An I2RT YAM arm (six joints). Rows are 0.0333 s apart.
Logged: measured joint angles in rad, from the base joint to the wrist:
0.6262, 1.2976, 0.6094, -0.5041, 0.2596, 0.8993
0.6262, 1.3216, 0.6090, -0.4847, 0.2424, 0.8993
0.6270, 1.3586, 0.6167, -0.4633, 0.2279, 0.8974
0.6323, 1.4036, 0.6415, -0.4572, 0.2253, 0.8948
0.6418, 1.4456, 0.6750, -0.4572, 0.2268, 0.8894
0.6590, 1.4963, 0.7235, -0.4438, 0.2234, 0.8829
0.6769, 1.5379, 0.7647, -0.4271, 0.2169, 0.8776
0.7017, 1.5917, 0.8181, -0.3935, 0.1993, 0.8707
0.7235, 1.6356, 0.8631, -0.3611, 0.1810, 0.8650
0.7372, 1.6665, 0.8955, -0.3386, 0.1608, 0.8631
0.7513, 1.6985, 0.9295, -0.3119, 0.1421, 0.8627
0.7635, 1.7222, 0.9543, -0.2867, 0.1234, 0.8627
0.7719, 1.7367, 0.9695, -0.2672, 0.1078, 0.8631
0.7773, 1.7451, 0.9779, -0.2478, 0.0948, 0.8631
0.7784, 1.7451, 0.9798, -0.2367, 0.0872, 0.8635
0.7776, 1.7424, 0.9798, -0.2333, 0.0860, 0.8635
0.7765, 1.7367, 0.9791, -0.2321, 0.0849, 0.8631
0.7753, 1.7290, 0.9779, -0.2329, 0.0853, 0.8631
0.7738, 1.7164, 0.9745, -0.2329, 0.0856, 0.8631
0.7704, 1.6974, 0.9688, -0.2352, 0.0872, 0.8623
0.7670, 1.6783, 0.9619, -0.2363, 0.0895, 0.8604
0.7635, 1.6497, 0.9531, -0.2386, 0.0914, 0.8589
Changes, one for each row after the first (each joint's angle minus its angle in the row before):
0.0000, 0.0240, -0.0004, 0.0194, -0.0172, 0.0000
0.0008, 0.0370, 0.0077, 0.0214, -0.0145, -0.0019
0.0053, 0.0450, 0.0248, 0.0061, -0.0026, -0.0026
0.0095, 0.0420, 0.0335, 0.0000, 0.0015, -0.0054
0.0172, 0.0507, 0.0485, 0.0134, -0.0034, -0.0065
0.0179, 0.0416, 0.0412, 0.0167, -0.0065, -0.0053
0.0248, 0.0538, 0.0534, 0.0336, -0.0176, -0.0069
0.0218, 0.0439, 0.0450, 0.0324, -0.0183, -0.0057
0.0137, 0.0309, 0.0324, 0.0225, -0.0202, -0.0019
0.0141, 0.0320, 0.0340, 0.0267, -0.0187, -0.0004
0.0122, 0.0237, 0.0248, 0.0252, -0.0187, 0.0000
0.0084, 0.0145, 0.0152, 0.0195, -0.0156, 0.0004
0.0054, 0.0084, 0.0084, 0.0194, -0.0130, 0.0000
0.0011, 0.0000, 0.0019, 0.0111, -0.0076, 0.0004
-0.0008, -0.0027, 0.0000, 0.0034, -0.0012, 0.0000
-0.0011, -0.0057, -0.0007, 0.0012, -0.0011, -0.0004
-0.0012, -0.0077, -0.0012, -0.0008, 0.0004, 0.0000
-0.0015, -0.0126, -0.0034, 0.0000, 0.0003, 0.0000
-0.0034, -0.0190, -0.0057, -0.0023, 0.0016, -0.0008
-0.0034, -0.0191, -0.0069, -0.0011, 0.0023, -0.0019
-0.0035, -0.0286, -0.0088, -0.0023, 0.0019, -0.0015

